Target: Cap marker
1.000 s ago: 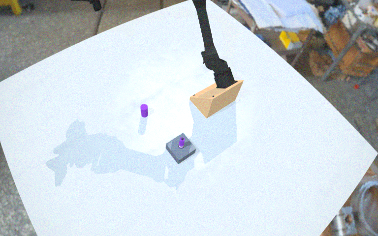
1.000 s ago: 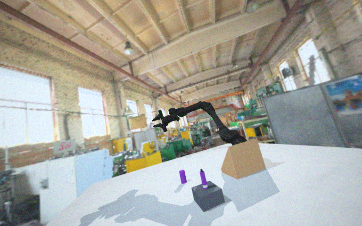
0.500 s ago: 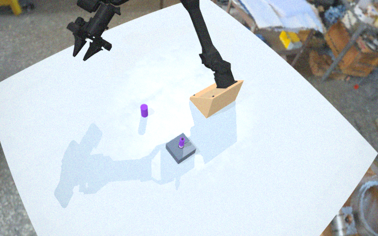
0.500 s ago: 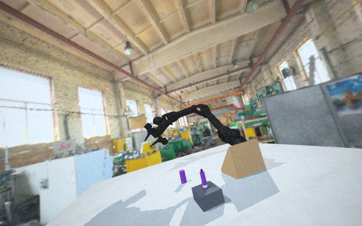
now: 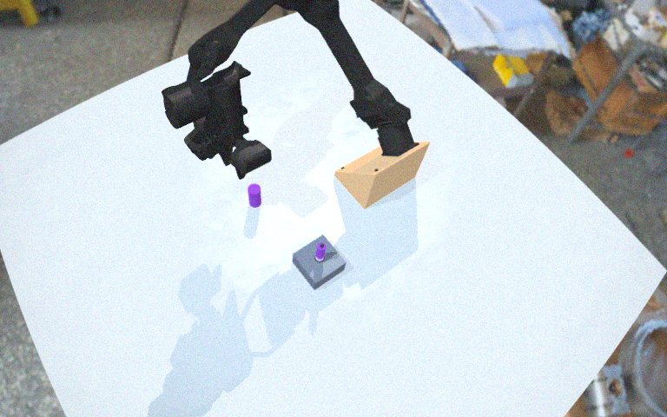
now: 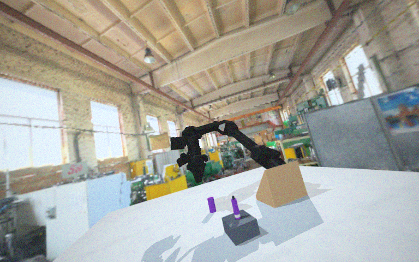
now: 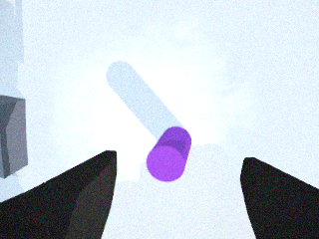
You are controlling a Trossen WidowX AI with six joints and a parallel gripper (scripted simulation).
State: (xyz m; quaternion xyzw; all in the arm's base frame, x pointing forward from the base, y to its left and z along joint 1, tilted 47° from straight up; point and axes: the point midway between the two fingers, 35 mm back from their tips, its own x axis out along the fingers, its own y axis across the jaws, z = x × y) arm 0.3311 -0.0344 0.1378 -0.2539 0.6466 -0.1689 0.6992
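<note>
The purple cap is 9 cm below my gripper tip, 3 cm behind it and 1 cm to the left of it. Also, from my gripper tip: grey holder block 21 cm to the left, 10 cm below, 6 cm behind.
</note>
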